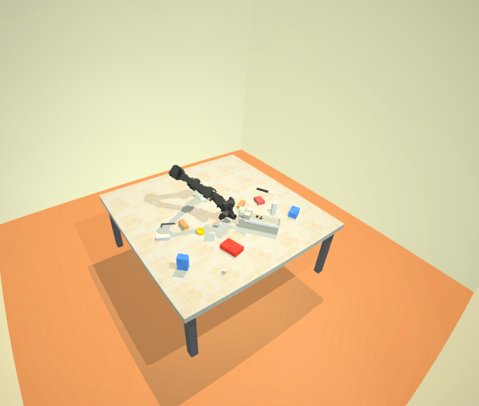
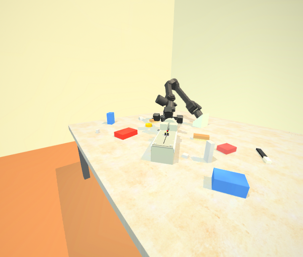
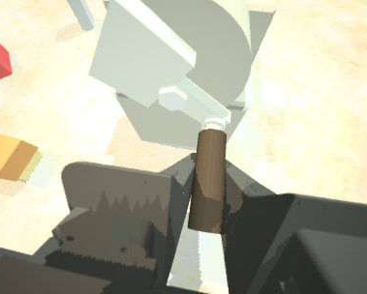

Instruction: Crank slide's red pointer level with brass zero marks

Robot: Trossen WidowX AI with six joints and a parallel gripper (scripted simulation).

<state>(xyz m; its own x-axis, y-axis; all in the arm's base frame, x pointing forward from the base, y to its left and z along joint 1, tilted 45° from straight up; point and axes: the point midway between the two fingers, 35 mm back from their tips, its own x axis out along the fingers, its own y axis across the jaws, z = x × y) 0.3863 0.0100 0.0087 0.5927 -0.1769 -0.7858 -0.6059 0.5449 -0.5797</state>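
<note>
The crank lies 3 cm above my gripper tip, 1 cm to the left of it and 1 cm behind it. From my gripper tip the other things lie so: brown crank handle: 2 cm above, 1 cm to the right, 1 cm behind; then red pointer: 10 cm to the left, 10 cm ahead, 4 cm above; then yellow disc: 24 cm to the right, 5 cm behind, 4 cm below.
</note>
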